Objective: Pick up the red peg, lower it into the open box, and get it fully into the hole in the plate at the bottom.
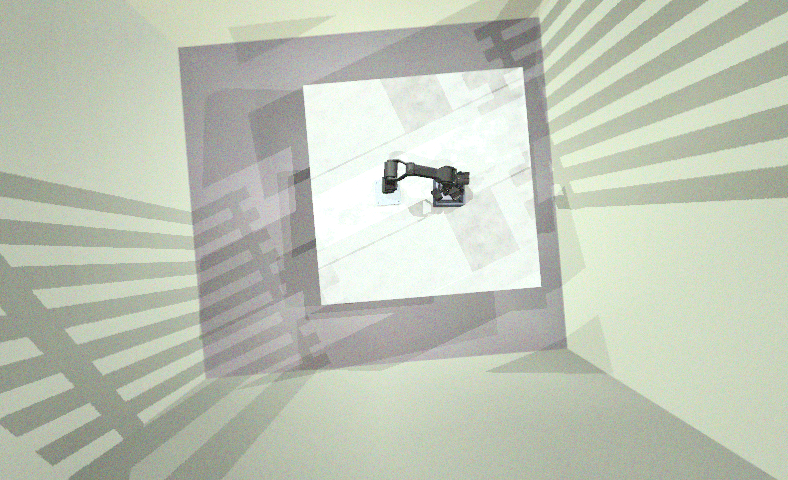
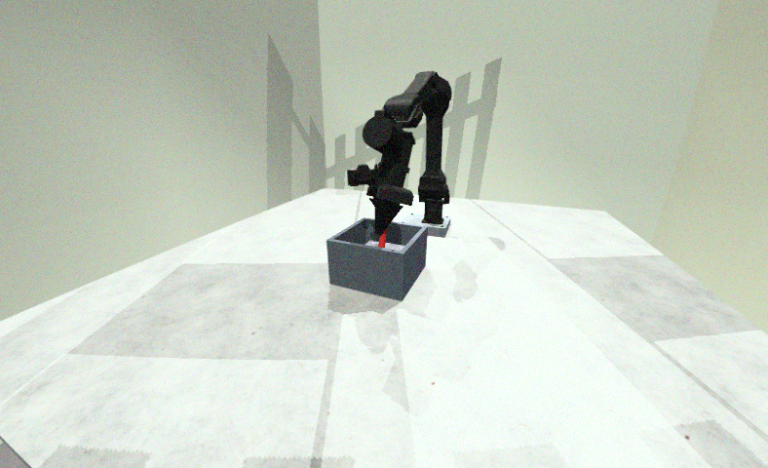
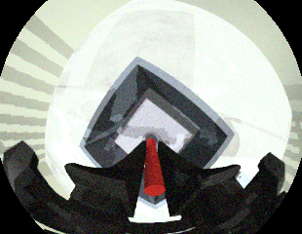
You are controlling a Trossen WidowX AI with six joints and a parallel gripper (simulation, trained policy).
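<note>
The red peg is 10 mm to the left of my gripper tip, 10 mm behind it and 10 mm above it. The rest, counted from my gripper tip: dark grey box 70 mm below, 10 mm to the left; pale plate 50 mm below, 10 mm to the left.
</note>
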